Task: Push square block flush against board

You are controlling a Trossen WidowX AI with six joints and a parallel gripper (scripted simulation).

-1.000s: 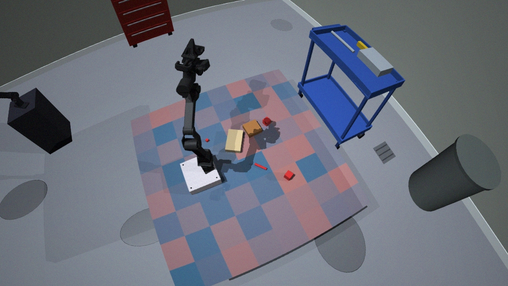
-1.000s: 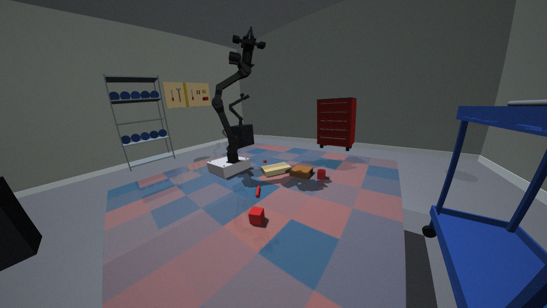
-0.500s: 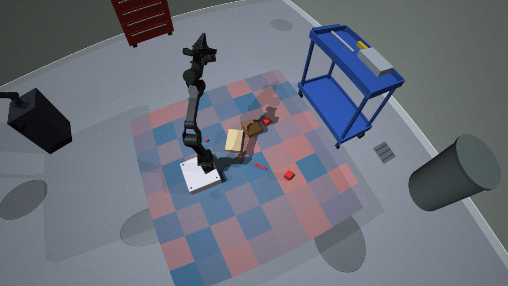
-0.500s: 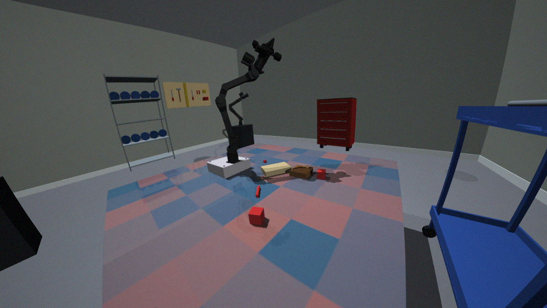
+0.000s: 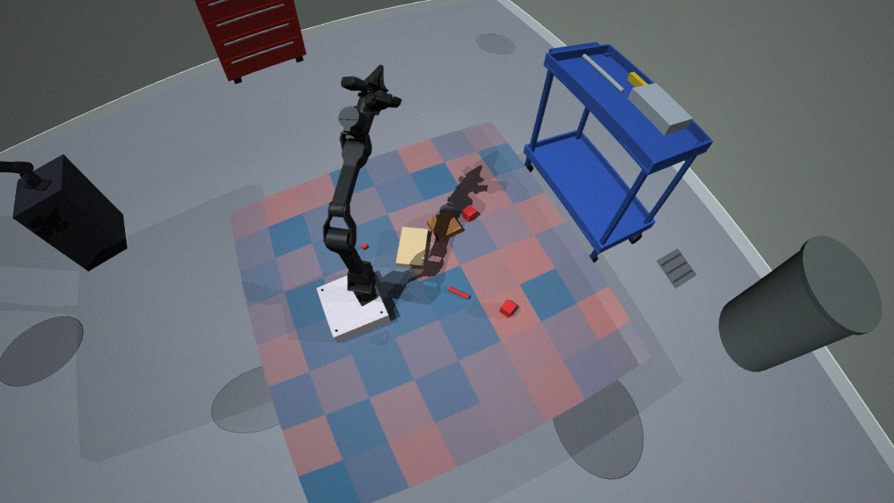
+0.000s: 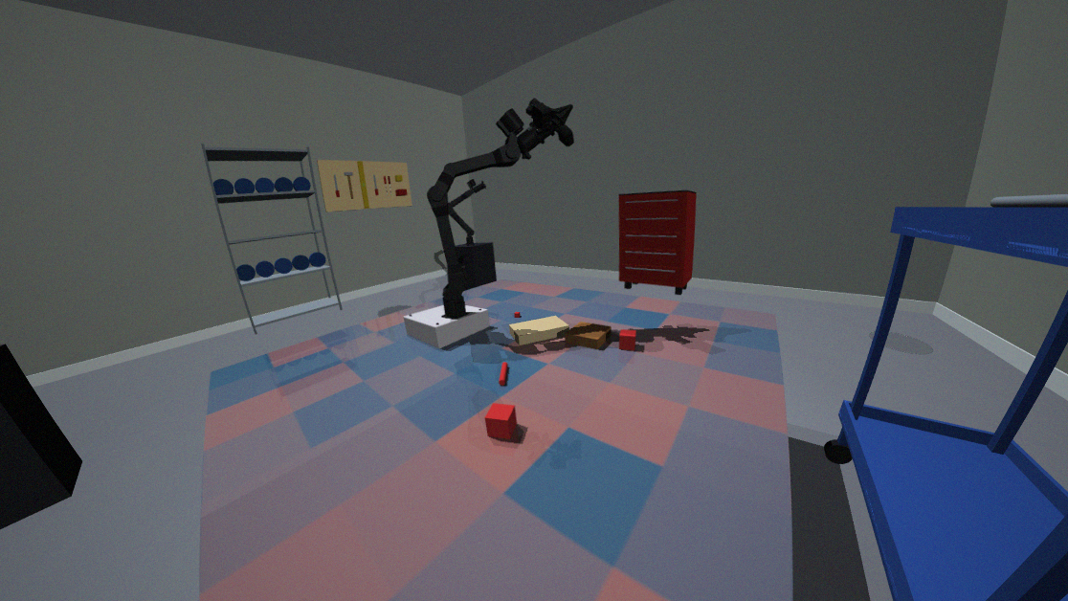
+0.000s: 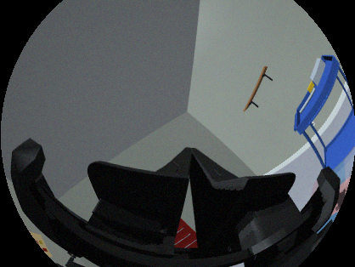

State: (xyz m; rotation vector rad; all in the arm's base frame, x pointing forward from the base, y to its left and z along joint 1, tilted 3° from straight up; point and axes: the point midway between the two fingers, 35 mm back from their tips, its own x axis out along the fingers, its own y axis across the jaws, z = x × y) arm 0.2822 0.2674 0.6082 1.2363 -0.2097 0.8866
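The board lies 5 cm behind my gripper tip, 21 cm to the right of it and 67 cm below it. The rest, counted from my gripper tip: red stick (45 cm to the right, 68 cm below); then square block (10 cm ahead, 19 cm to the right, 67 cm below); then tiny red piece (20 cm behind, 10 cm to the right, 68 cm below).
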